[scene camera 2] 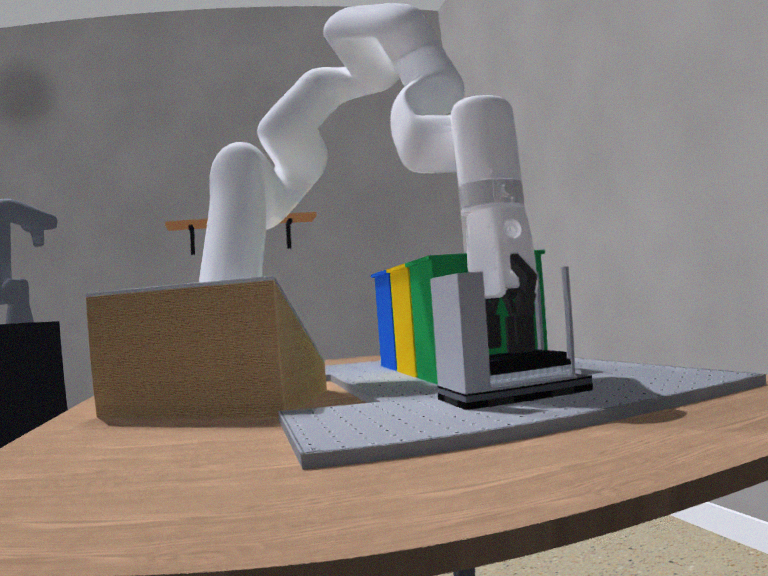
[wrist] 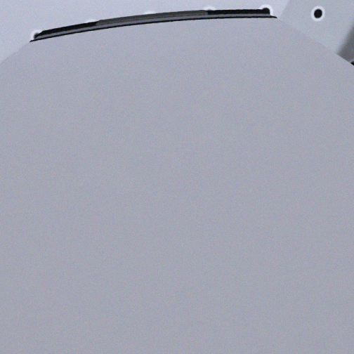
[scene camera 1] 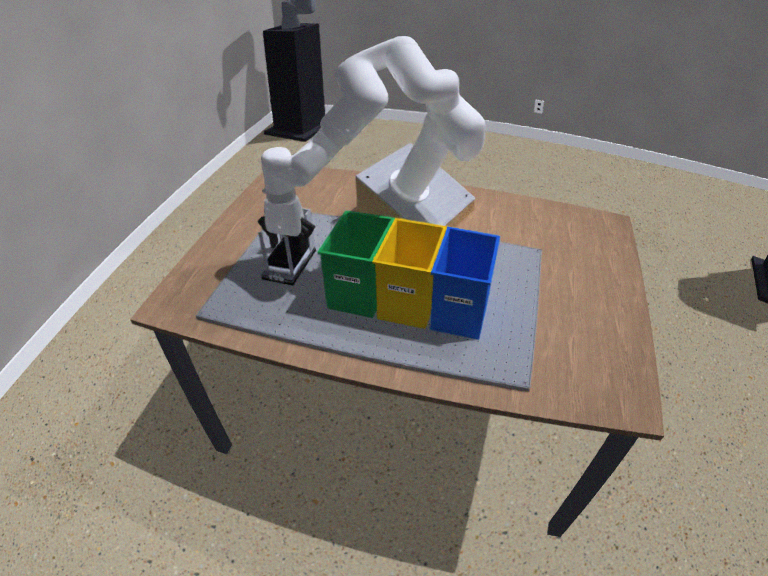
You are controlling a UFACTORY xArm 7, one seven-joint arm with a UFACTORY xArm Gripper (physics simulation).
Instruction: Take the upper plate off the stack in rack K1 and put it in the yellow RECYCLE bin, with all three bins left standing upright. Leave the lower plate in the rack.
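Frame: origin at the arm's base, x ahead, y left, z up, level; centimetres.
Seen in the pictures: gripper, fingertip midpoint: (scene camera 2: 504,350); arm's base, link origin: (scene camera 2: 226,322) (scene camera 1: 408,186).
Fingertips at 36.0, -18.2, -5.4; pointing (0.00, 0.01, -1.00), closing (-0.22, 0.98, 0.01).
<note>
Offsets run from my fingertips to a thing's middle, as dx, dy, dz. "spot": to the spot under its first point.
Rack K1 (scene camera 1: 280,270) (scene camera 2: 460,334) stands on the grey board, left of the bins in scene camera 1. Its grey end wall (wrist: 175,190) fills most of the wrist view. A black upper plate {-0.1, -0.4, -1.4} (scene camera 2: 533,360) lies on a pale lower plate {+0.0, -0.4, -2.7} (scene camera 2: 536,374) in the rack. My gripper (scene camera 1: 289,245) (scene camera 2: 509,347) is open and empty, pointing down inside the rack, with its fingertips just above or at the black plate. Contact cannot be told, and the fingers do not show in the wrist view. The yellow RECYCLE bin {-1.8, +36.1, +3.6} (scene camera 1: 403,303) (scene camera 2: 403,328) stands upright.
The green bin {+0.9, +23.3, +3.6} (scene camera 1: 349,291) (scene camera 2: 424,328) stands upright between the rack and the yellow bin. The blue bin {-4.5, +48.9, +3.6} (scene camera 1: 459,313) (scene camera 2: 384,322) stands upright on the far side of the yellow one. Thin upright posts {spot: +6.0, +4.4, +2.4} (scene camera 1: 287,257) (scene camera 2: 568,316) rise from the rack's end opposite the wall.
</note>
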